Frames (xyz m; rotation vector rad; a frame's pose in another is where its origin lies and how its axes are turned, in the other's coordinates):
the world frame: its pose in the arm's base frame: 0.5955 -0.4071 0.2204 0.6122 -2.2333 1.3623
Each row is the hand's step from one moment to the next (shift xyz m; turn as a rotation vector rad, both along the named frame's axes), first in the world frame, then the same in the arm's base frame.
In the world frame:
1: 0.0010 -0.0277 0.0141 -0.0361 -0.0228 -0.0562
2: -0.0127 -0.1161 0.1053 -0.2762 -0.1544 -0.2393
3: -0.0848 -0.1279 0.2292 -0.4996 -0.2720 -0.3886
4: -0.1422 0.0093 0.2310 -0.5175 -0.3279 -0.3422
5: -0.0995 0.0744 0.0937 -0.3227 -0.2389 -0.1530
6: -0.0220 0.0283 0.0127 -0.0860 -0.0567 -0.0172
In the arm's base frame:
1: 0.0133 -0.0243 0.0142 0.0503 0.0461 0.0179
2: 0.0624 -0.1410 0.0306 0.3457 0.1894 0.0448
3: 0.1089 -0.2476 -0.0541 0.6146 0.3057 0.0578
4: 0.0746 -0.1847 -0.1844 0.6547 0.2433 0.0674
5: 0.0226 -0.0400 -0.1487 0.4195 0.0831 0.0414
6: -0.0007 0.0033 -0.0379 0.1043 0.0038 -0.0035

